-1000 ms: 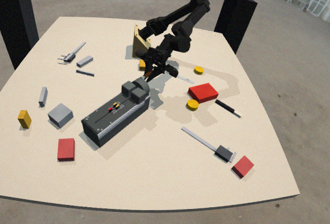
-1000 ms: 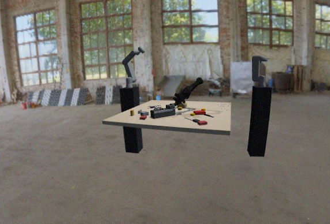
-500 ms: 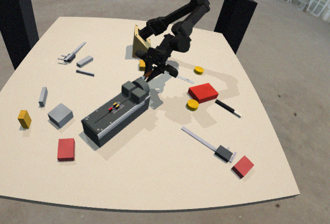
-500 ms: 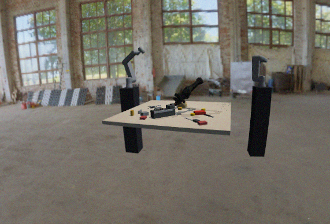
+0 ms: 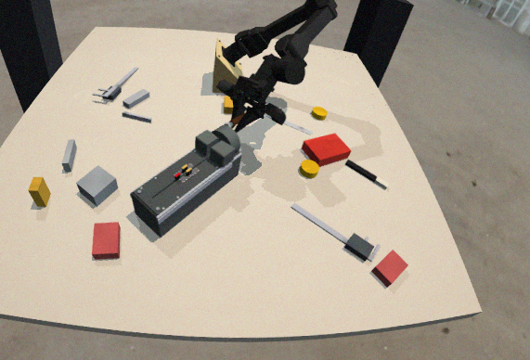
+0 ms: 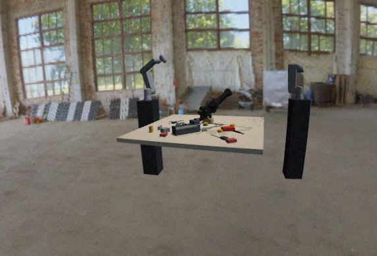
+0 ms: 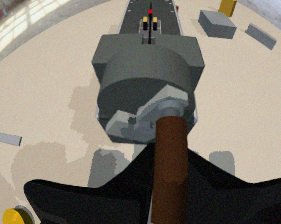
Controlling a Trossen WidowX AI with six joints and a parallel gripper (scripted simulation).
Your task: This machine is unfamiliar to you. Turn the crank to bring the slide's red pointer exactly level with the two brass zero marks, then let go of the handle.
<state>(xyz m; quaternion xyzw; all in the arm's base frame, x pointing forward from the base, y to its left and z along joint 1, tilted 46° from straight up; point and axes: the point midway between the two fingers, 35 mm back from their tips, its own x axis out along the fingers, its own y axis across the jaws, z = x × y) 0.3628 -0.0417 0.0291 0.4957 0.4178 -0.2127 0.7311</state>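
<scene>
Now: the crank 20 mm above my gripper tip. Also, from my gripper tip: brown handle: 30 mm above, 10 mm to the left, 10 mm behind; grey bar: 200 mm to the left, 140 mm behind, 90 mm below; red pointer: 140 mm ahead, 130 mm to the right, 10 mm below.
</scene>
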